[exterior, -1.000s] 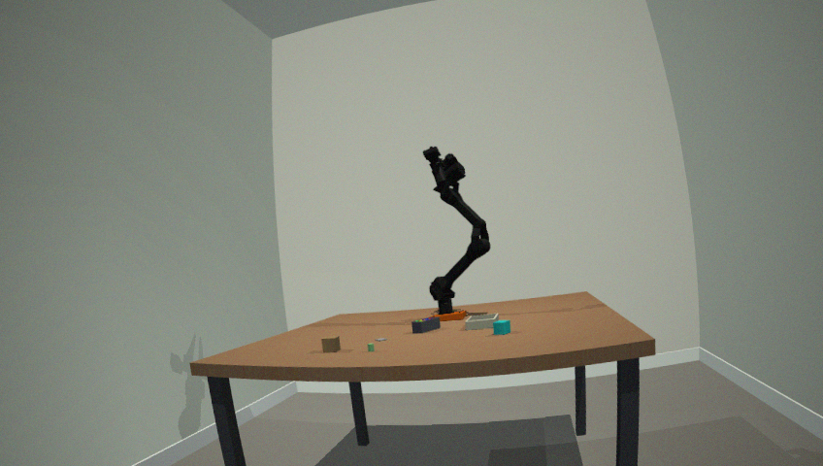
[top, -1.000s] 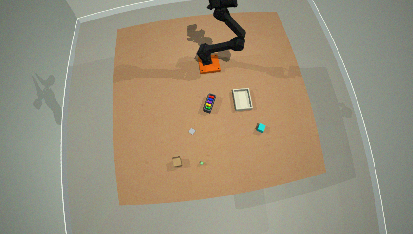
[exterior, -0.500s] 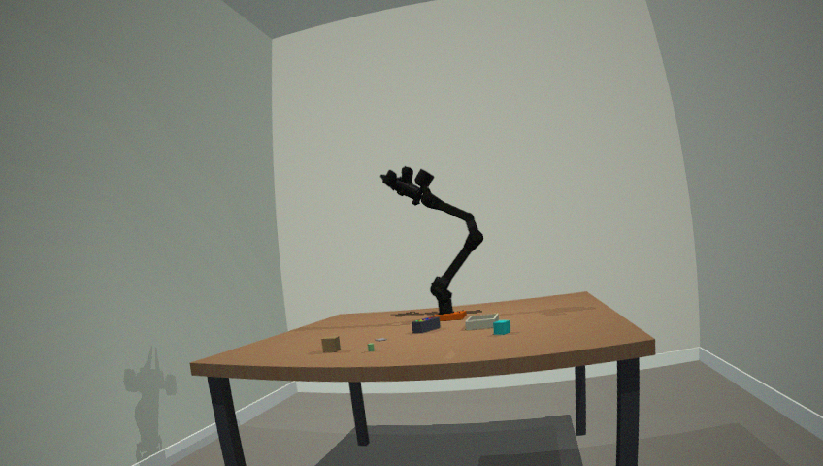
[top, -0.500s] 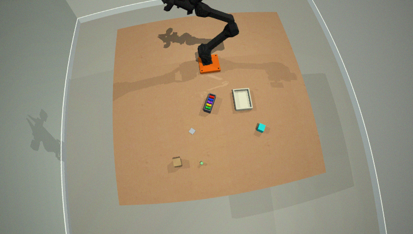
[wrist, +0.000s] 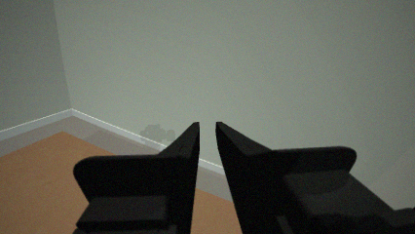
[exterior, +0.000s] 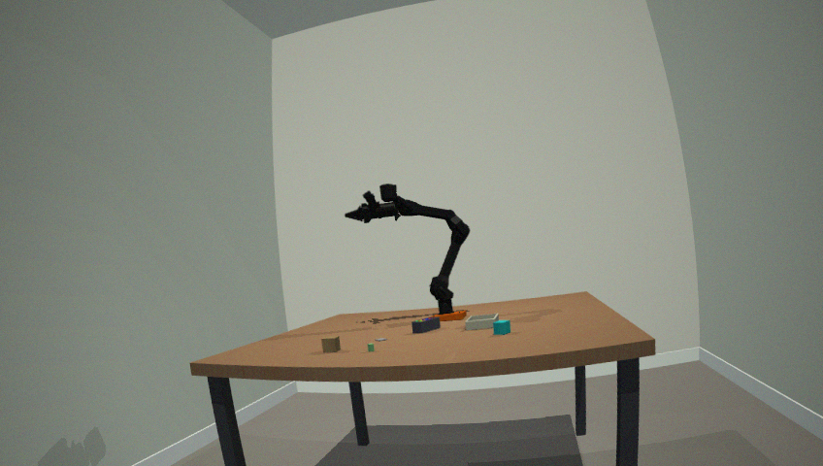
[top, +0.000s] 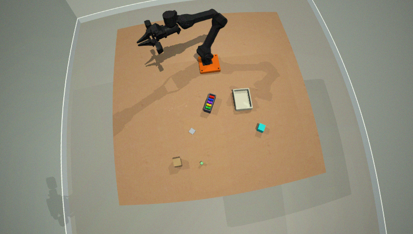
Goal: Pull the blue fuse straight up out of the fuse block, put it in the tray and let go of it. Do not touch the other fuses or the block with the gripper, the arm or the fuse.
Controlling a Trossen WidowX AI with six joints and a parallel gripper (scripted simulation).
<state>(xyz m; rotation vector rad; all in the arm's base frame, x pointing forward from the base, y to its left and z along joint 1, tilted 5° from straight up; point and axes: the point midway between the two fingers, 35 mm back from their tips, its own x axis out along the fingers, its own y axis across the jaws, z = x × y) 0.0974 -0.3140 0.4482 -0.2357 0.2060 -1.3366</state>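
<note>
My gripper tip is now 43 cm above the blue fuse, 32 cm to the right of it and 20 cm short of it. Round my gripper tip: red fuse (43 cm below, 33 cm to the left, 19 cm ahead); then yellow fuse (43 cm below, 30 cm to the left, 23 cm ahead); then purple fuse (43 cm below, 31 cm to the left, 22 cm ahead).
</note>
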